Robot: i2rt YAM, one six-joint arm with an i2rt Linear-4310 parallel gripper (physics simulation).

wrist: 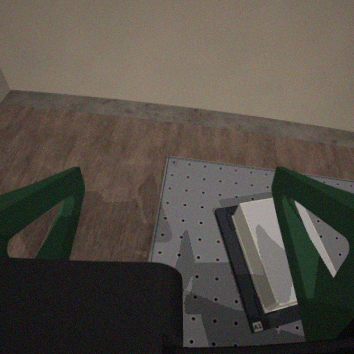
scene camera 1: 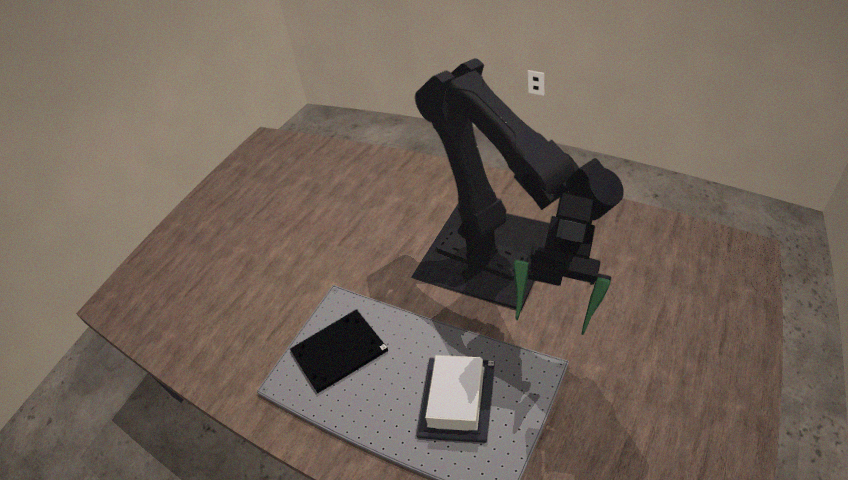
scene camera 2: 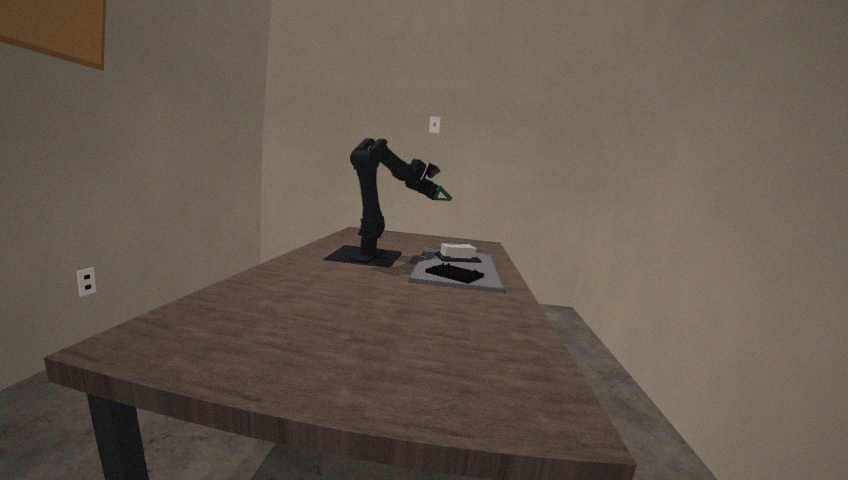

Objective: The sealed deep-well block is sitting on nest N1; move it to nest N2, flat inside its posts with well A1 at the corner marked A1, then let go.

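Places are measured from the arm's base along level axes (x back, y right, z up), in millimetres.
Pixels of known places: gripper, fingertip midpoint: (wrist: 177, 176) (scene camera 1: 549, 326) (scene camera 2: 450, 199); arm's base, link origin: (scene camera 1: 481, 254) (scene camera 2: 368, 255).
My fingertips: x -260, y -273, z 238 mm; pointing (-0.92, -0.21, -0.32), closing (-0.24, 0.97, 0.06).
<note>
Ahead of a thing's pixels: the offset from my fingertips to its middle. Level surfaces: height alone.
The sealed deep-well block {dx -71, dy +127, dz -198 mm} (scene camera 1: 454, 391) (scene camera 2: 457, 250) (wrist: 265, 250) is a white box lying on a dark nest {dx -71, dy +127, dz -222 mm} (scene camera 1: 423, 429) (scene camera 2: 476, 259) (wrist: 239, 270), whose A1 tag shows at one corner. The other nest {dx -100, dy +383, dz -220 mm} (scene camera 1: 338, 350) (scene camera 2: 454, 273) is black and bare, with a small white tag at one corner; it does not show in the wrist view. My gripper (scene camera 1: 549, 327) (scene camera 2: 450, 198) (wrist: 177, 176) is open with green fingers wide apart and nothing between them. It hangs high above the table, to the right of and behind the block in scene camera 1. The right finger hides part of the block in the wrist view.
Both nests stand on a grey perforated board {dx -86, dy +226, dz -237 mm} (scene camera 1: 380, 410) (scene camera 2: 419, 278) (wrist: 175, 200) on the wooden table {dz -244 mm} (scene camera 1: 202, 237) (scene camera 2: 309, 344) (wrist: 110, 150). The black arm base plate (scene camera 1: 428, 267) (scene camera 2: 339, 255) is behind the board. A wall rises beyond the table.
</note>
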